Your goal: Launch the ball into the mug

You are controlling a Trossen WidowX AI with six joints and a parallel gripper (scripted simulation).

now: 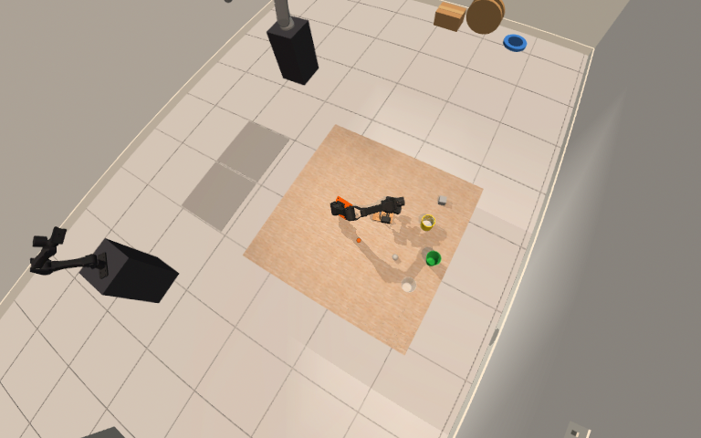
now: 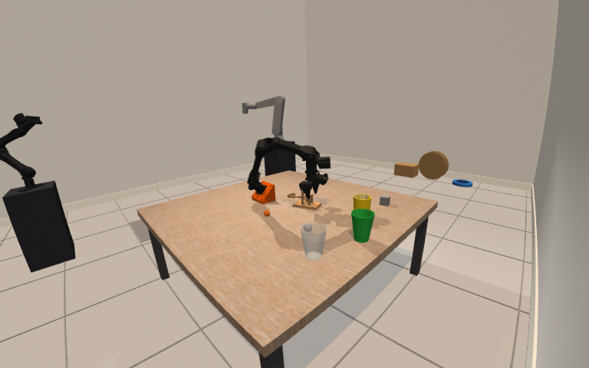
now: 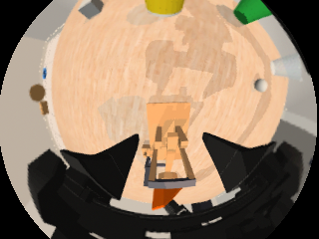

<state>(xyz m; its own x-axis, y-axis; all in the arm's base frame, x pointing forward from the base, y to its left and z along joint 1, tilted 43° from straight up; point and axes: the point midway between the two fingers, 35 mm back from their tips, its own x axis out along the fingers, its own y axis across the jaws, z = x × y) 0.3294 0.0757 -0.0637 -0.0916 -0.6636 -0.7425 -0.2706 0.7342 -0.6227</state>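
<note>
Now: gripper tip 25 cm to the left of the orange ball, 10 cm past it and 5 cm above it. The rest, counted from my gripper tip: catapult (7 cm behind, 1 cm to the right, 1 cm below); grey cube (29 cm to the left, 29 cm ahead, 4 cm below); yellow mug (27 cm ahead, 7 cm to the left, 4 cm below).
</note>
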